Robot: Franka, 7 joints.
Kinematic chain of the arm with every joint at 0, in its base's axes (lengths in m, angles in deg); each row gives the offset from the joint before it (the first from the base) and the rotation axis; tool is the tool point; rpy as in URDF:
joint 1: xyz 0 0 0.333 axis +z
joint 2: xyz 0 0 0 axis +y
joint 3: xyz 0 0 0.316 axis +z
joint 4: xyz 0.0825 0 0 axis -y
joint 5: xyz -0.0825 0 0.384 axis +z
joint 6: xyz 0 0 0 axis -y
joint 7: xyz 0.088 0 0 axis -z
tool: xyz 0 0 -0.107 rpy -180 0 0
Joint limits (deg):
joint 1: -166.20..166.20
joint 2: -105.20..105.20
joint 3: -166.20..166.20
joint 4: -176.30..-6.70
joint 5: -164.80..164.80
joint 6: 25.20..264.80
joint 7: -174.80..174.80
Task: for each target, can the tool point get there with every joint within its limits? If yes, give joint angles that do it. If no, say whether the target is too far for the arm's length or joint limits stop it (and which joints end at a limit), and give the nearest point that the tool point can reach.
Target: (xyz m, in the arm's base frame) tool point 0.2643 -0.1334 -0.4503
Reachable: no: joint limits stop it (at a limit: joint 2) | nearest point 0.2627 -0.1326 -0.3607 | short by 0.090 m
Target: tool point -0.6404 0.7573 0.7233
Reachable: no: too far | nearest point -0.5155 0.6096 0.6472 | short by 0.208 m
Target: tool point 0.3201 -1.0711 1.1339
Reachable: no: too far | nearest point 0.1997 -0.6682 0.8326 | short by 0.517 m
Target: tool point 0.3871 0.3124 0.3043
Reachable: yes | joints -59.24 -21.42 92.93 -137.70 -79.19 162.49 47.72
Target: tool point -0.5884 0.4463 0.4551
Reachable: yes | joints -66.65 -74.45 -92.84 -69.56 15.33 231.12 148.04
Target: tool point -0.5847 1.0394 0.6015
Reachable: no: too far | nearest point -0.4103 0.7294 0.5214 | short by 0.365 m
